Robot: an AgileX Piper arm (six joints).
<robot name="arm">
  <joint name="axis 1" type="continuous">
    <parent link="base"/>
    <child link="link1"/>
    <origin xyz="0 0 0.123" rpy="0 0 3.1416"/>
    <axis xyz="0 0 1"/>
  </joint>
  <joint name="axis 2" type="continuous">
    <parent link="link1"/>
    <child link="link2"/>
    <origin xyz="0 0 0" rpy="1.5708 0 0"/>
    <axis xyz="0 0 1"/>
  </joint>
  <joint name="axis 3" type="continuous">
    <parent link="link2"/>
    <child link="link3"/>
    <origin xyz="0.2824 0.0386 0" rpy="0 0 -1.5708"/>
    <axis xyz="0 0 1"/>
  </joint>
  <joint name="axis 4" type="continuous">
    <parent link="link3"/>
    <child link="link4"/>
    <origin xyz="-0.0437 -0.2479 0" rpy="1.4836 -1.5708 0"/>
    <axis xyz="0 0 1"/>
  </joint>
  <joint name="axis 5" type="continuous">
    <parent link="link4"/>
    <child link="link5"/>
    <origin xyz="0 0 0" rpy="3.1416 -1.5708 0"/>
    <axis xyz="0 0 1"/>
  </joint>
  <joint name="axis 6" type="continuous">
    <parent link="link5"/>
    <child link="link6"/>
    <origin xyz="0.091 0 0" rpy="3.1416 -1.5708 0"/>
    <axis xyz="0 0 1"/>
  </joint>
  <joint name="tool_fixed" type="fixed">
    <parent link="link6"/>
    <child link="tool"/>
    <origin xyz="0 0 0" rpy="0 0 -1.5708"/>
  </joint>
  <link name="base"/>
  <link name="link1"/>
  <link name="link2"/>
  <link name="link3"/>
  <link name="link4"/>
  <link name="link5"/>
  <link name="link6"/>
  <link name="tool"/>
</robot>
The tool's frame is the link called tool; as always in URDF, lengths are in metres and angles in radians. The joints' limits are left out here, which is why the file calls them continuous.
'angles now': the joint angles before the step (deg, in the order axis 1, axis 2, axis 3, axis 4, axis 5, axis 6). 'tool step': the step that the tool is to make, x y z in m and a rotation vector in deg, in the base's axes. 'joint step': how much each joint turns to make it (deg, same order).
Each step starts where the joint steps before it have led.
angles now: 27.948 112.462 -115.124 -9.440 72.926 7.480
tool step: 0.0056 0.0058 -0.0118 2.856 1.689 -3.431
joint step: 0.000 1.710 -0.186 1.631 -0.784 4.158
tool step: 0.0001 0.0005 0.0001 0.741 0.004 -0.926
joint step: 0.007 0.005 -0.010 0.218 -0.202 1.087
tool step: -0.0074 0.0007 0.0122 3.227 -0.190 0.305
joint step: -0.010 -1.674 -0.005 2.772 0.001 0.024
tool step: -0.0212 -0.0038 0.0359 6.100 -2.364 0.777
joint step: 0.003 -4.938 -0.021 4.348 0.010 0.003
